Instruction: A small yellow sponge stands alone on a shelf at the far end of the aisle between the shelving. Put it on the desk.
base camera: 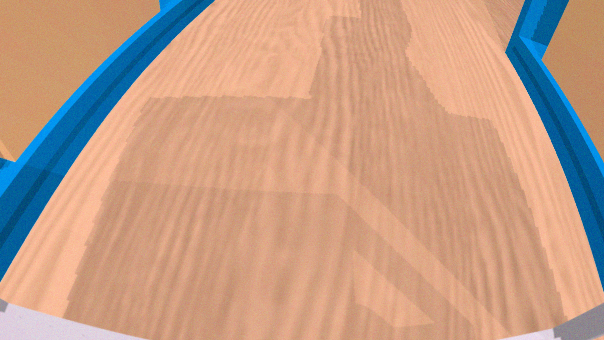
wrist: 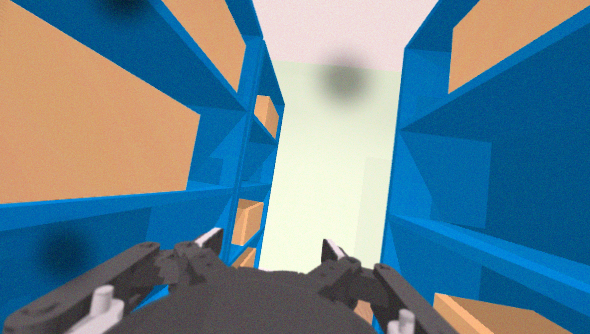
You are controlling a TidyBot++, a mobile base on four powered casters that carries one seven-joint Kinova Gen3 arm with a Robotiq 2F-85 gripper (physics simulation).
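Places are measured from the arm's base along level axes (x back, y right, z up), in centimetres.
Where they show: gripper, fingertip midpoint: [wrist: 272, 244].
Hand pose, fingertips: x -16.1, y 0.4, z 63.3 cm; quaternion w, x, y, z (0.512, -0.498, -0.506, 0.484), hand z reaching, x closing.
After its pixels a point has its place.
My gripper [wrist: 273, 244] @(z 63.3, x -16.1, y 0.4 cm) is open in the wrist view, with its two fingers apart and the far wall showing between them. It points along the aisle between the blue shelving on the left [wrist: 254, 75] @(z 124.0, x -98.2, y -23.6 cm) and the blue shelving on the right [wrist: 400, 95] @(z 122.2, x -86.2, y 57.0 cm). The yellow sponge does not show in either view. The desk does not show in either view. Dark blurred spots cover small parts of the wrist view.
Large tan boxes [wrist: 95, 110] @(z 76.2, x -35.2, y -36.2 cm) [wrist: 510, 35] @(z 112.2, x -35.8, y 50.6 cm) stand on both sides, with smaller boxes [wrist: 248, 222] @(z 30.2, x -139.8, y -18.7 cm) farther along on the left. In the base view, blue shelf bases [base camera: 95, 100] @(z -35.0, x -49.6, y -31.7 cm) [base camera: 562, 130] @(z -35.6, x -50.7, y 51.0 cm) line both sides of the wooden floor [base camera: 240, 60] @(z -39.6, x -66.8, y -9.8 cm). A pale wall [wrist: 325, 175] @(z 77.8, x -185.8, y 48.2 cm) closes the far end.
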